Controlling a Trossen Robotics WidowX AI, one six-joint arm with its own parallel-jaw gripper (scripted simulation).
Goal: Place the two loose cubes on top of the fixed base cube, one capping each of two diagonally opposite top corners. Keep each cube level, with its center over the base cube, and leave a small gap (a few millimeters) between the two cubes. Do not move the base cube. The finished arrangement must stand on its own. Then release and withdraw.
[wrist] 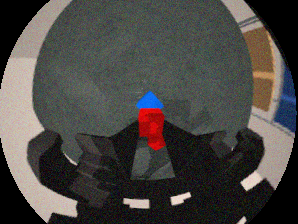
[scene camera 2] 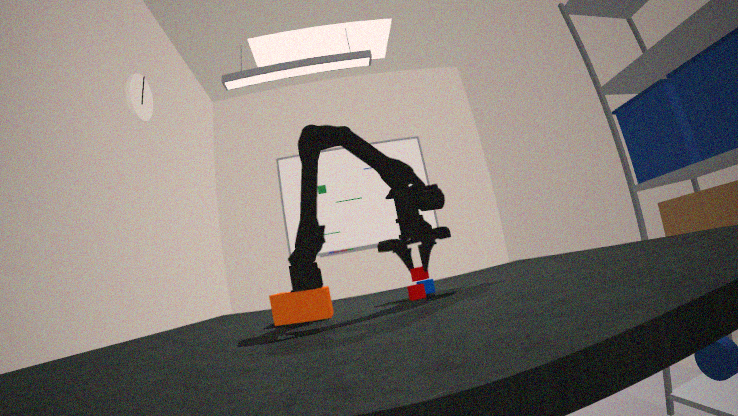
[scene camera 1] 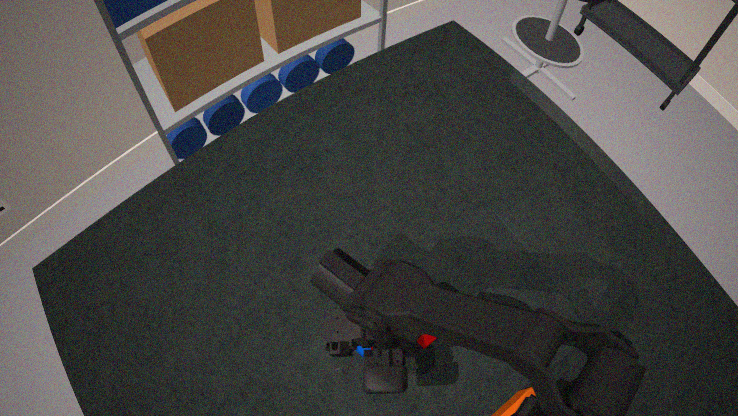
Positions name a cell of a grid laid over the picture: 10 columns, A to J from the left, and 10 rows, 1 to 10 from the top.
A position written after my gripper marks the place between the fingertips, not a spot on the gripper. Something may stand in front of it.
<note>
My gripper (scene camera 2: F7) carries a red cube.
My gripper shows as well in the wrist view (wrist: F6).
</note>
